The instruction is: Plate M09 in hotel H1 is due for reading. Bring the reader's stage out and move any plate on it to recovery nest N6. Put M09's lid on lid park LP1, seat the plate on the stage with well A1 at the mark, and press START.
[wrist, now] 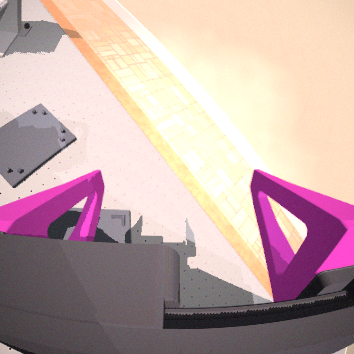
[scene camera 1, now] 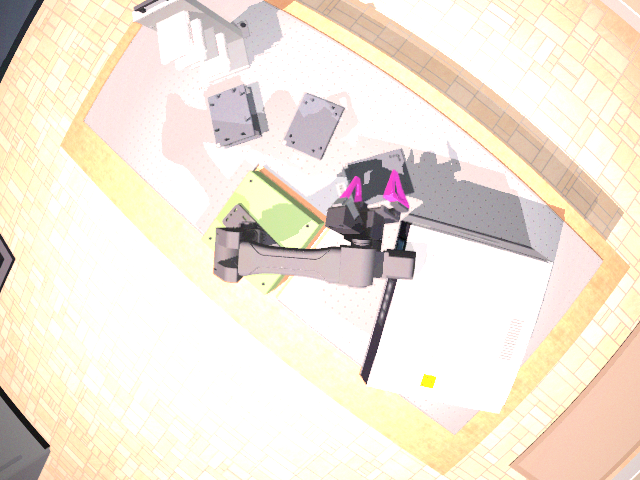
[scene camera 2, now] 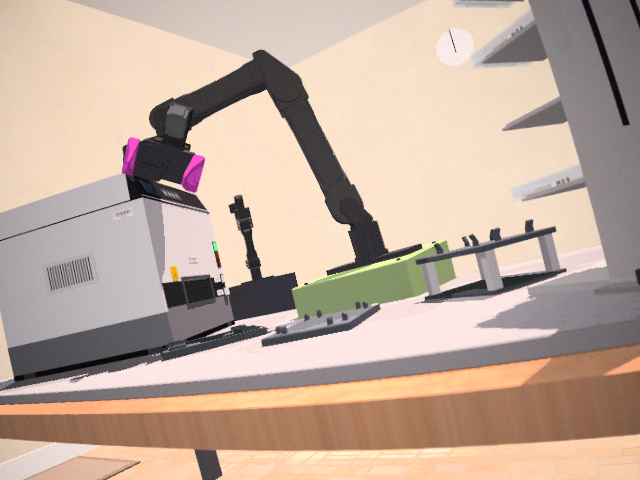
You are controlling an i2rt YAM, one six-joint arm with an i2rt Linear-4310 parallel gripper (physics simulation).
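Where they show: gripper, fingertip midpoint: (wrist: pixel 176 177) (scene camera 1: pixel 376 174) (scene camera 2: pixel 154 173); arm's base, origin of the base link: (scene camera 2: pixel 373 262).
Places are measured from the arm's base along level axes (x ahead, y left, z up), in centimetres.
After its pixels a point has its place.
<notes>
My gripper (scene camera 1: pixel 375 176) @[x 36.2, y -14.2, z 22.9 cm] (scene camera 2: pixel 162 164) @[x 36.2, y -14.2, z 22.9 cm] (wrist: pixel 176 177) @[x 36.2, y -14.2, z 22.9 cm] is open and empty, with magenta fingers wide apart, high beside the reader's top front edge. The reader (scene camera 1: pixel 465 310) @[x 30.2, y -47.5, z 27.3 cm] (scene camera 2: pixel 77 258) @[x 41.1, y -38.2, z 13.8 cm] is a large white box with a grey base. Its front has a dark opening (scene camera 2: pixel 199 290) @[x 17.4, y -33.6, z 2.8 cm]; no extended stage shows. A green lamp (scene camera 2: pixel 215 246) @[x 3.3, y -41.8, z 12.9 cm] is on its front. The hotel (scene camera 2: pixel 584 103) @[x 39.8, y 49.7, z 8.6 cm] stands at the right in scene camera 2, with plates on shelves; one low plate (scene camera 2: pixel 547 186) @[x 32.6, y 43.3, z 3.3 cm] carries a label that looks like M09. I cannot tell which fixtures are LP1 and N6. The START button cannot be made out.
A raised pegged stand (scene camera 1: pixel 232 116) @[x 19.4, y 29.0, z -1.0 cm] (scene camera 2: pixel 491 248) @[x 27.6, y 34.1, z -1.6 cm] and a low pegged plate (scene camera 1: pixel 315 126) @[x 32.3, y 9.9, z -6.0 cm] (scene camera 2: pixel 325 326) @[x 38.5, y 16.0, z -6.0 cm] (wrist: pixel 37 142) @[x 33.8, y 9.2, z -6.0 cm] stand apart. A dark flat fixture (scene camera 1: pixel 379 173) @[x 34.8, y -11.6, z -5.8 cm] (scene camera 2: pixel 217 342) @[x 36.7, y -7.1, z -6.3 cm] lies near the reader's front. The arm stands on a green block (scene camera 1: pixel 279 211) @[x 9.8, y 0.0, z -0.7 cm] (scene camera 2: pixel 361 291) @[x 13.0, y 4.5, z -4.4 cm]. Another arm (scene camera 2: pixel 245 222) is behind.
</notes>
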